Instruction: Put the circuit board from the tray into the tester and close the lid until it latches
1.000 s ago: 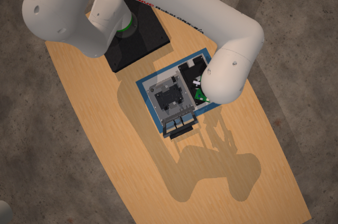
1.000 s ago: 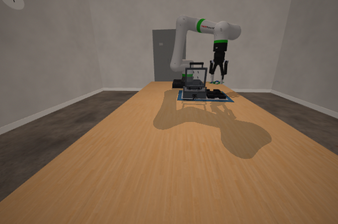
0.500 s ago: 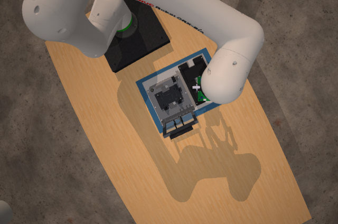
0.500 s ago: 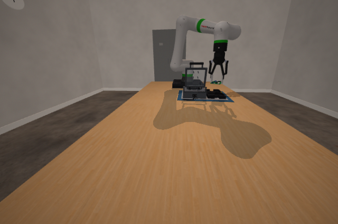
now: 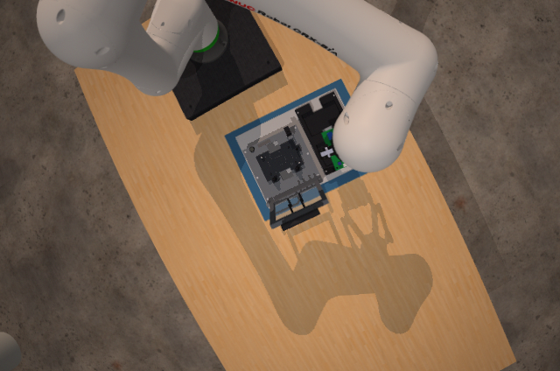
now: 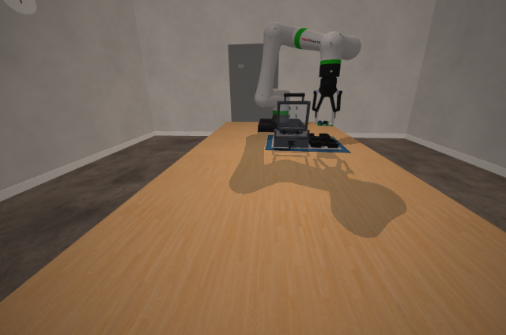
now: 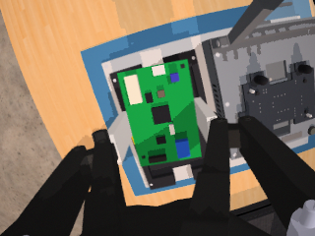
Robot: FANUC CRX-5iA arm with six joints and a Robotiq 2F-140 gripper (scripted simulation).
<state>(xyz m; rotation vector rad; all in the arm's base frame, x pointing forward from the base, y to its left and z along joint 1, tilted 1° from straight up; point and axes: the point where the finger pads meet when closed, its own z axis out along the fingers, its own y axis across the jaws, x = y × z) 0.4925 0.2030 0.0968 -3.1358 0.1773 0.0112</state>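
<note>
My gripper is now 20 mm above the green circuit board. The rest, counted from my hand: clear lid 80 mm ahead, 170 mm to the right, 40 mm above; then black latch hook 110 mm behind, 110 mm to the right, 50 mm below; then tester 10 mm behind, 130 mm to the right, 30 mm below.
</note>
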